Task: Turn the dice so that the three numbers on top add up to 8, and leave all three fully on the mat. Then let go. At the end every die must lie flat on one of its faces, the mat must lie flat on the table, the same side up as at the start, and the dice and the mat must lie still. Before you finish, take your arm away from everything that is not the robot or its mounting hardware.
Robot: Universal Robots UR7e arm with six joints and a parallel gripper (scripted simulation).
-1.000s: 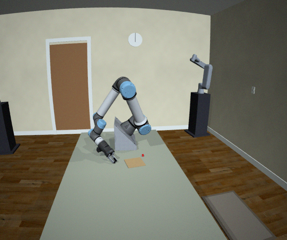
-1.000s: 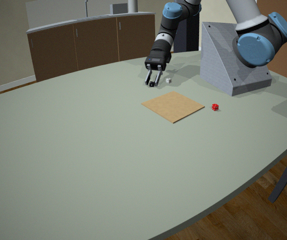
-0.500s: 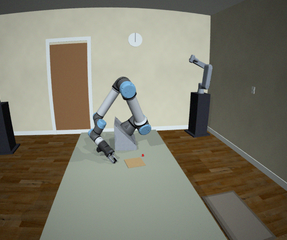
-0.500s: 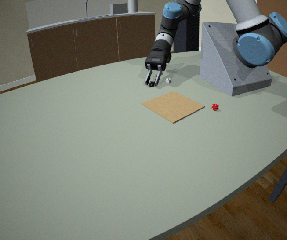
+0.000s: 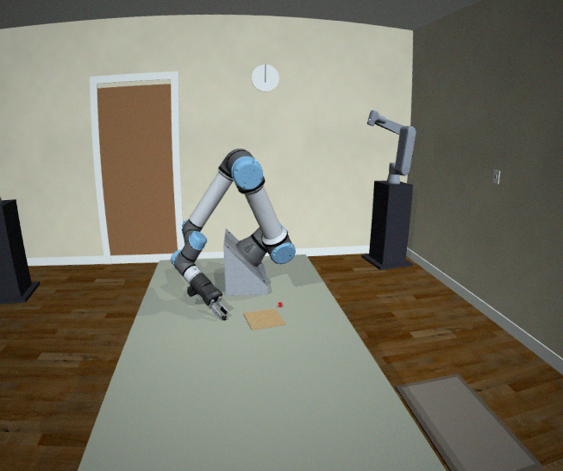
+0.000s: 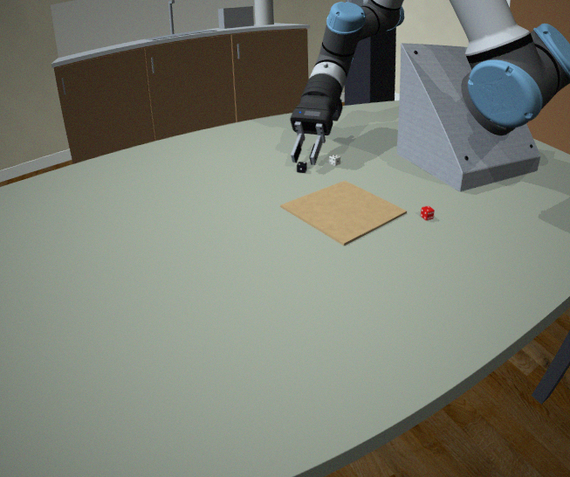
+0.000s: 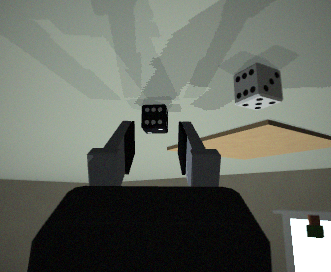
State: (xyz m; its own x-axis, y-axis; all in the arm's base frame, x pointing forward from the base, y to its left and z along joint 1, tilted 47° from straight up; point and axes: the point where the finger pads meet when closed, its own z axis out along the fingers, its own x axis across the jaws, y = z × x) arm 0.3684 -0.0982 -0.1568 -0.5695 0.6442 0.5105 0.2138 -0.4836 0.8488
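The white die lies 60 mm behind my hand, 20 mm to the left of it and 20 mm below it. Round my hand: tan mat: 170 mm to the left, 50 mm ahead, 30 mm below; then red die: 260 mm to the left, 40 mm behind, 20 mm below.
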